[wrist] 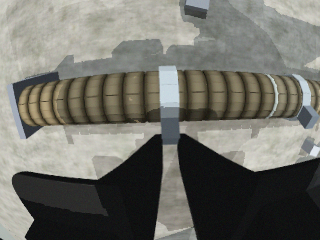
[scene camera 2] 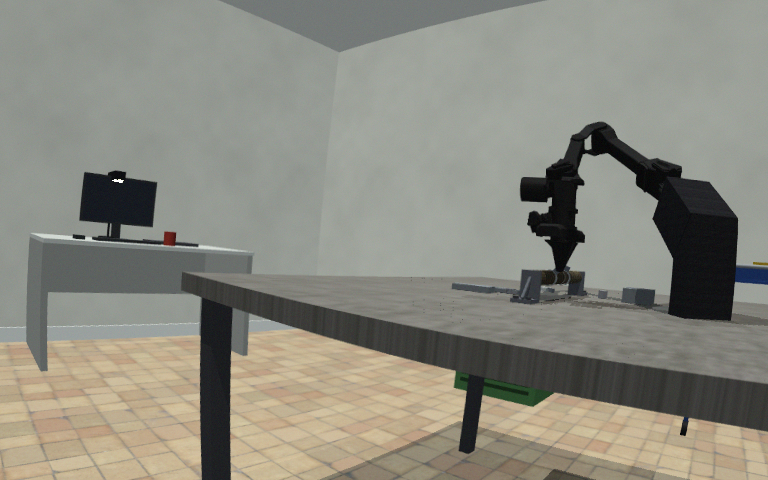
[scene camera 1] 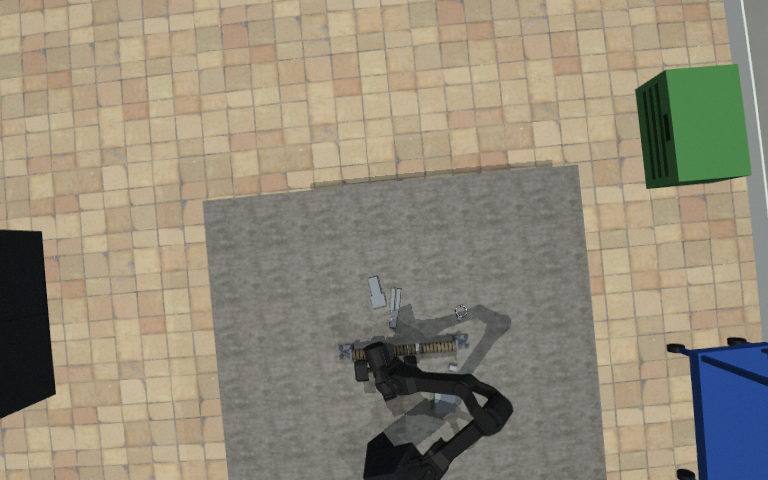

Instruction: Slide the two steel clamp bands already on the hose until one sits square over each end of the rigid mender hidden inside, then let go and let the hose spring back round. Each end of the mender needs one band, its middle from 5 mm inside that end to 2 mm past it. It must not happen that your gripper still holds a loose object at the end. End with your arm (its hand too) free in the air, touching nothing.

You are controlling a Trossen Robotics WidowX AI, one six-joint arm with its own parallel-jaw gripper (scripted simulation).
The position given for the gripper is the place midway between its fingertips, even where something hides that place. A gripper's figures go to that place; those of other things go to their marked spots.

The gripper [wrist: 169, 140]: 10 cm from the lens. A steel clamp band [wrist: 168, 77]: 9 cm from the lens.
